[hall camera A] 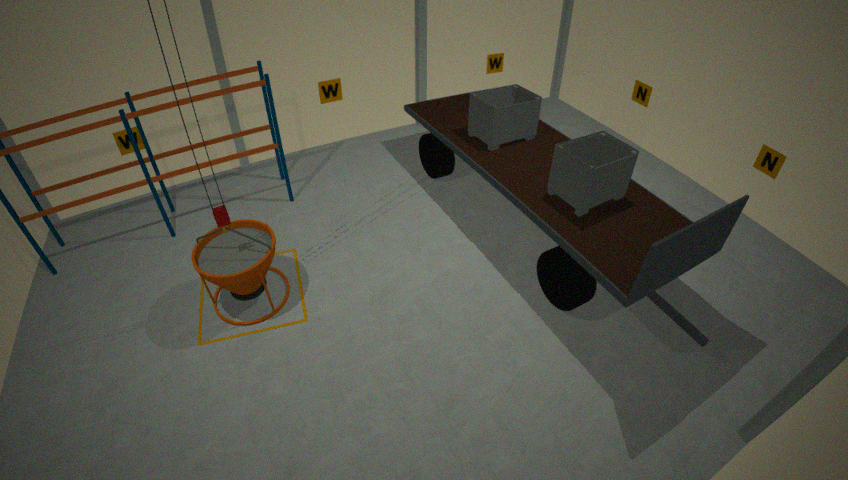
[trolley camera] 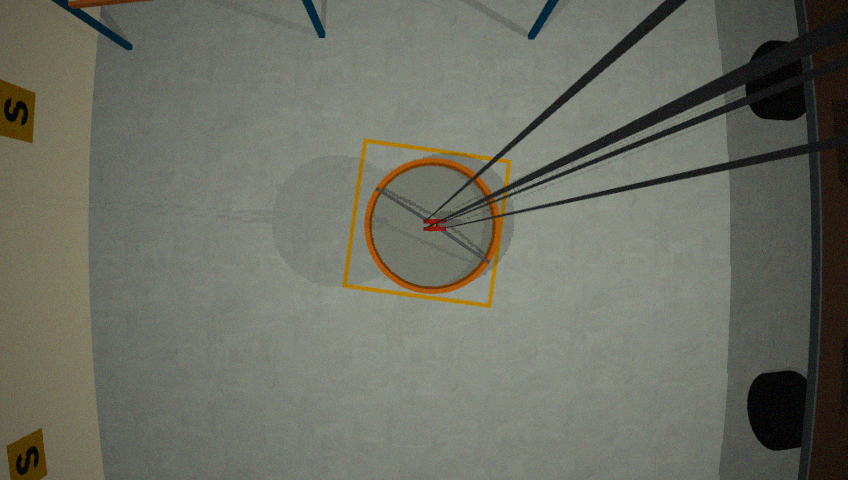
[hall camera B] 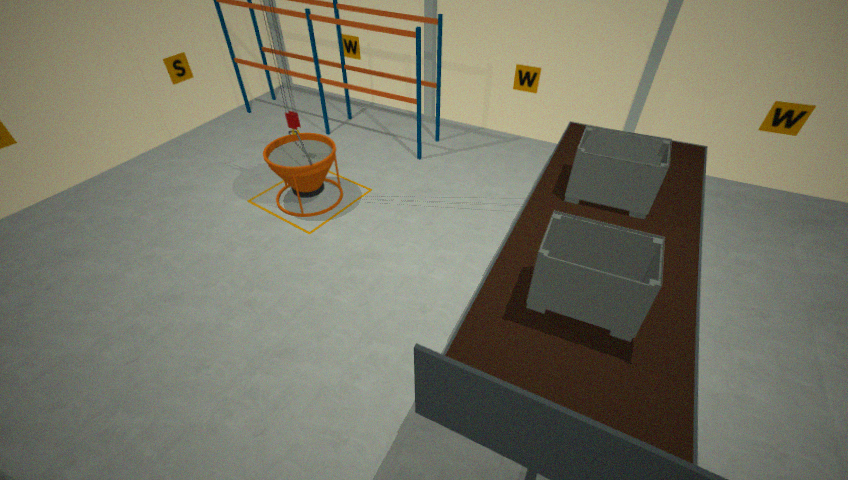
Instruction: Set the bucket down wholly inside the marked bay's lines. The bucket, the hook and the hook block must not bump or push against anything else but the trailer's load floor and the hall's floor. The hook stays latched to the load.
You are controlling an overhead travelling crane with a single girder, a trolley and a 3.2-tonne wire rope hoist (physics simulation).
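The orange bucket (hall camera A: 241,284) (hall camera B: 306,178) (trolley camera: 367,226) is upright over the marked bay's yellow lines (hall camera A: 252,332) (hall camera B: 279,216) (trolley camera: 380,291). In both hall views its round foot ring lies inside the lines. In the trolley view its rim is very close to the right-hand line. Whether the foot ring touches the floor or hangs slightly above it, I cannot tell. My hook (hall camera A: 224,227) (hall camera B: 293,133) is latched to the bucket's bail, below the red hook block (hall camera A: 220,215) (hall camera B: 291,119) (trolley camera: 434,224). The hook is small, and the block mostly hides it in the trolley view.
A blue and orange rack (hall camera A: 146,172) (hall camera B: 418,89) (trolley camera: 314,20) stands by the W wall, beyond the bay. The trailer (hall camera A: 684,255) (hall camera B: 505,404) (trolley camera: 833,267) stands across the hall, carrying two grey boxes (hall camera A: 502,118) (hall camera A: 586,178) (hall camera B: 618,178) (hall camera B: 595,291). The S wall lies on the bay's other side.
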